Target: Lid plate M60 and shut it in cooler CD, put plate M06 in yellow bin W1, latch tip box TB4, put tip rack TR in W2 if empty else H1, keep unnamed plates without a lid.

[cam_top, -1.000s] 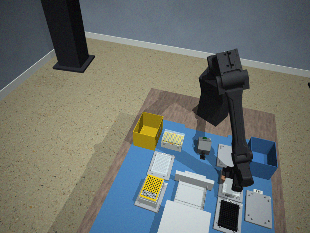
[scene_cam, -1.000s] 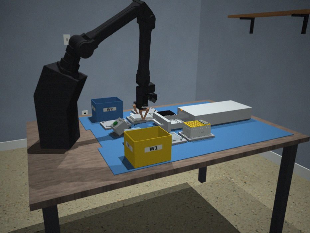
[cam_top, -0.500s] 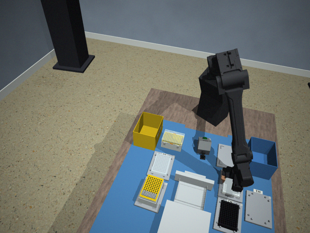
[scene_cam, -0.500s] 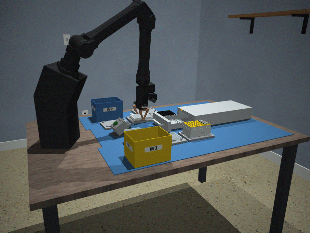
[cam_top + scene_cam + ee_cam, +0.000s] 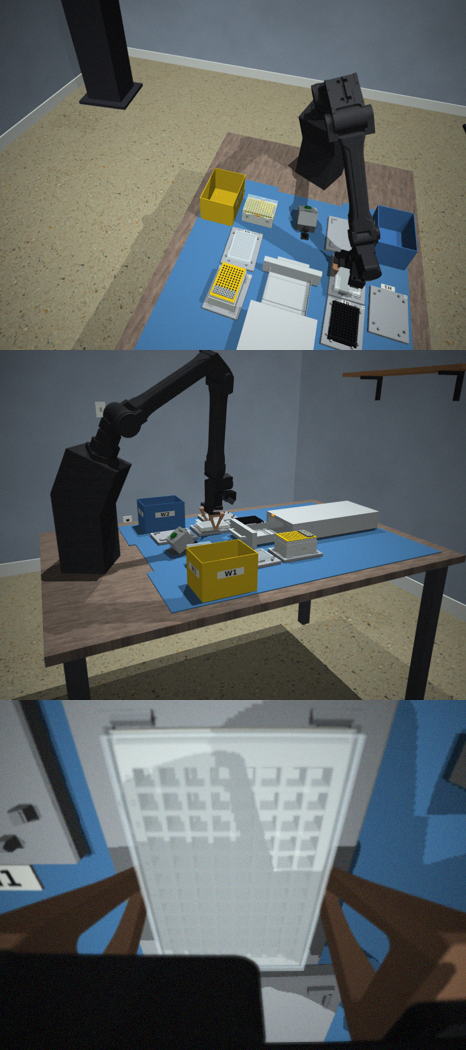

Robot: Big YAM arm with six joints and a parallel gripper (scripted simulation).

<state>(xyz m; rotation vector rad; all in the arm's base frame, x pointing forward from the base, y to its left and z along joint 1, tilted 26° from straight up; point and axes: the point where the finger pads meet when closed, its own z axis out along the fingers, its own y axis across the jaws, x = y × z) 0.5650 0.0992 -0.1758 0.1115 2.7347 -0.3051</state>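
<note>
My gripper is now 20 mm above the nest N3. From my hand the other things lie so: white assay plate: right at my hand; then home nest H1: 130 mm to the left, 100 mm ahead, 20 mm below; then clear plate lid: right at my hand.
</note>
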